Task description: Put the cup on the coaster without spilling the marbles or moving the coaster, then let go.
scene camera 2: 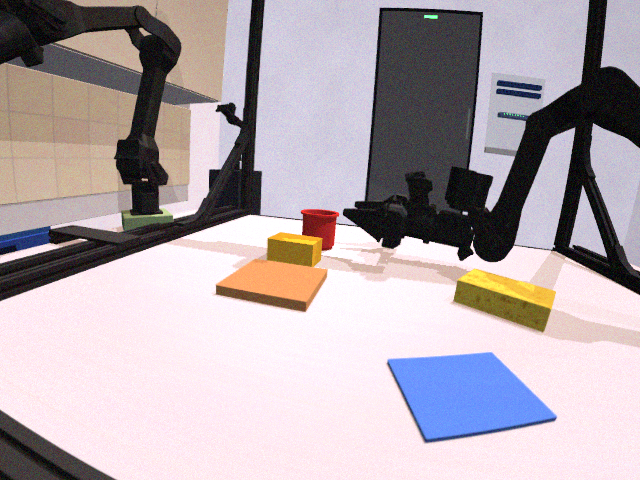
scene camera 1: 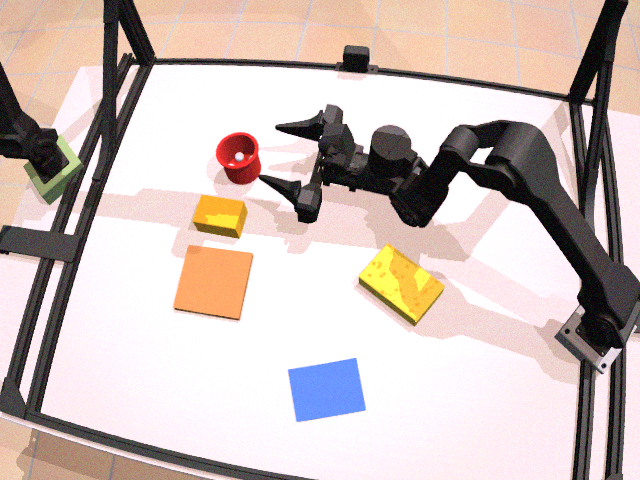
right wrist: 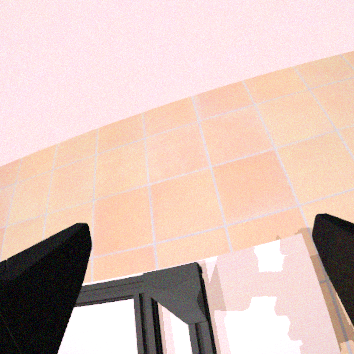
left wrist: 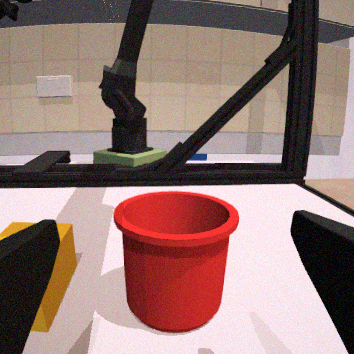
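Seen in the pictures: left gripper, fingertip midpoint: [scene camera 2: 349, 207] [scene camera 1: 267, 151] [left wrist: 176, 227]; right gripper, fingertip midpoint: [right wrist: 202, 230]; left arm's base at its link origin: [scene camera 1: 599, 329]; right arm's base at its link origin: [scene camera 2: 146, 212] [scene camera 1: 50, 164] [left wrist: 129, 149].
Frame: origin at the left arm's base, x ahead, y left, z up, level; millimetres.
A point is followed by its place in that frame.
The red cup [scene camera 1: 242, 171] @(z 18, x 585, y 206 mm) [scene camera 2: 318, 229] @(z 11, x 588, y 212 mm) [left wrist: 175, 280] @(z 12, x 585, y 176 mm) stands upright on the table, with white marbles [scene camera 1: 239, 156] @(z -7, x 627, y 184 mm) inside. My left gripper [scene camera 1: 268, 151] @(z 52, x 564, y 164 mm) [scene camera 2: 351, 208] @(z 52, x 564, y 164 mm) [left wrist: 176, 227] @(z 52, x 564, y 164 mm) is open and level, just right of the cup in scene camera 1. In the left wrist view the cup appears between the fingers, with a gap on each side. A thin blue square [scene camera 1: 326, 390] @(z -25, x 247, y 347 mm) [scene camera 2: 467, 395] @(z -25, x 243, y 355 mm) and a thicker orange square [scene camera 1: 214, 282] @(z -16, x 485, y 356 mm) [scene camera 2: 273, 281] @(z -16, x 479, y 368 mm) lie flat; I cannot tell which is the coaster. My right gripper [right wrist: 202, 230] @(z 177, x 635, y 774 mm) is open and empty, away from these things.
An orange-yellow block [scene camera 1: 219, 215] @(z 8, x 555, y 281 mm) [scene camera 2: 293, 249] @(z -3, x 544, y 295 mm) [left wrist: 62, 270] @(z -13, x 580, y 260 mm) stands between the cup and the orange square, close to the cup. A yellow sponge [scene camera 1: 400, 284] @(z 1, x 280, y 165 mm) [scene camera 2: 504, 299] @(z -5, x 274, y 194 mm) lies right of the middle. Black frame rails [scene camera 1: 361, 70] @(z -15, x 618, y -101 mm) edge the table.
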